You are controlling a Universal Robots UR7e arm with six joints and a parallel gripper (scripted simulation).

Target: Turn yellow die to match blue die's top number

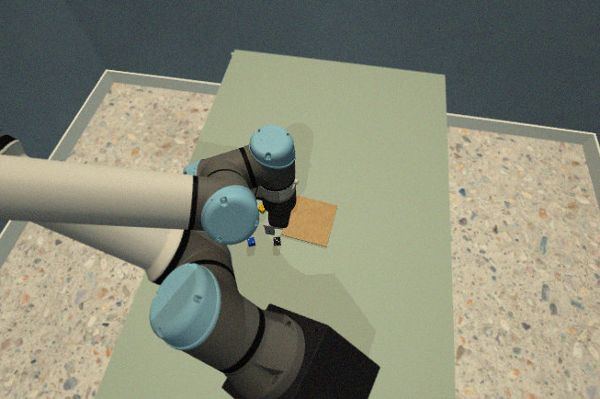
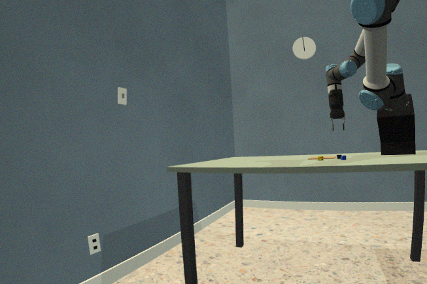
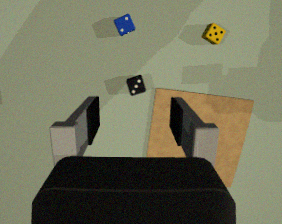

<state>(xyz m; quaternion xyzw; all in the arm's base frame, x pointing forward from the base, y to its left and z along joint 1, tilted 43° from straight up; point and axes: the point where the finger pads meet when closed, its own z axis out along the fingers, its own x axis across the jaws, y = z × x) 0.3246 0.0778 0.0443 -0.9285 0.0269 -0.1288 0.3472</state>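
The black die is 15 cm below my hand. Round my hand: blue die: 2 cm behind, 7 cm to the left, 15 cm below; tan mat: 9 cm ahead, 8 cm to the right, 16 cm below; yellow die: 10 cm ahead, 7 cm to the left, 15 cm below.
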